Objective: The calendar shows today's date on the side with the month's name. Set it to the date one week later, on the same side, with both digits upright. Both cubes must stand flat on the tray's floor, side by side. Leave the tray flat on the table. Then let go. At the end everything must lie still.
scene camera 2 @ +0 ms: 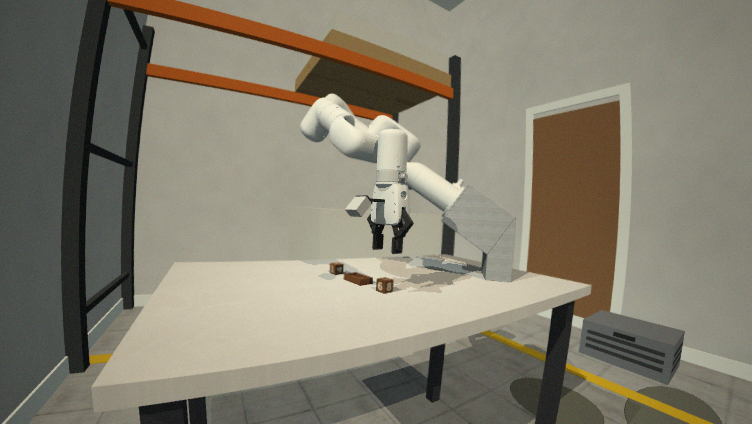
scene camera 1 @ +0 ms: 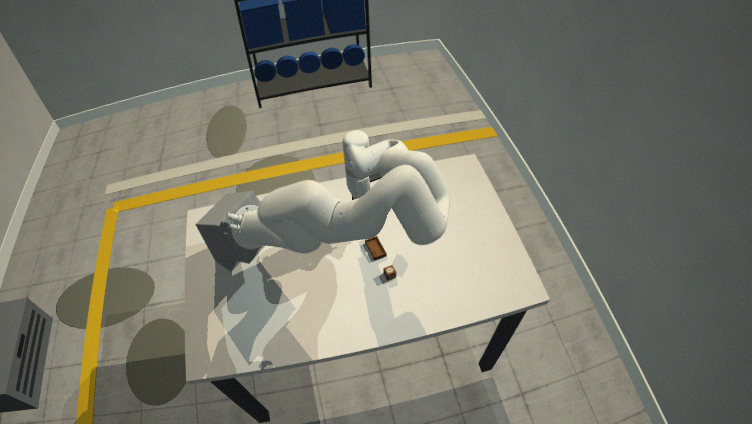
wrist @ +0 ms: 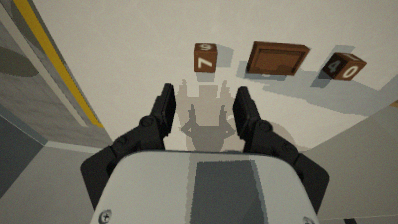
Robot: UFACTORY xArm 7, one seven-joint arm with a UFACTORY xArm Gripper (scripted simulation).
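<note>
A brown wooden tray (wrist: 272,58) is here in my sight. So is my gripper (scene camera 2: 386,251), and I find the gripper again in the wrist view (wrist: 205,95).
</note>
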